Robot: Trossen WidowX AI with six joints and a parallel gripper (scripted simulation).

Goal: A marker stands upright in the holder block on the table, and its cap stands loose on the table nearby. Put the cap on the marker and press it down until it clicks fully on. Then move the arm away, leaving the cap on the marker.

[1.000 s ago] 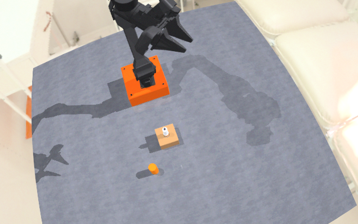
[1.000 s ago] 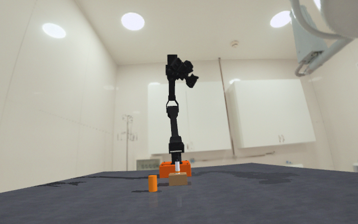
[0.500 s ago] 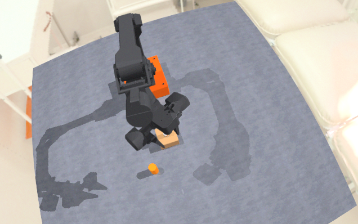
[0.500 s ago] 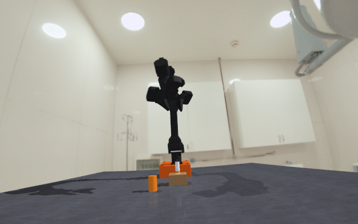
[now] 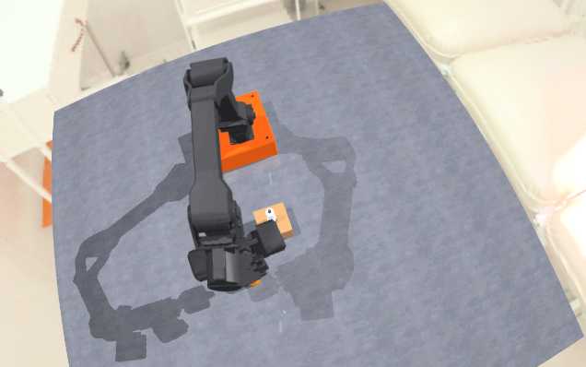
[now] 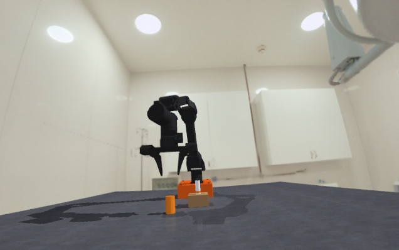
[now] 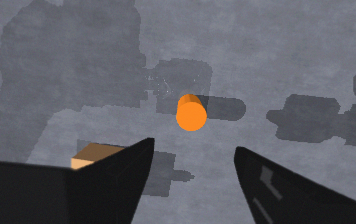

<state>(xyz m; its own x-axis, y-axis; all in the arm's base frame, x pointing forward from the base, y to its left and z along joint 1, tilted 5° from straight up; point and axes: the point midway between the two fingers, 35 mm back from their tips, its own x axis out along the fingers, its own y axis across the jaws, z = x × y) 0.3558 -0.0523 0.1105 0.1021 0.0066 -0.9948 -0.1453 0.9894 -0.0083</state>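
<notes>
My gripper tip is 9 cm above the orange cap. Also, from my gripper tip: tan holder block 12 cm behind, 8 cm to the left, 10 cm below; white marker 12 cm behind, 8 cm to the left, 4 cm below.
</notes>
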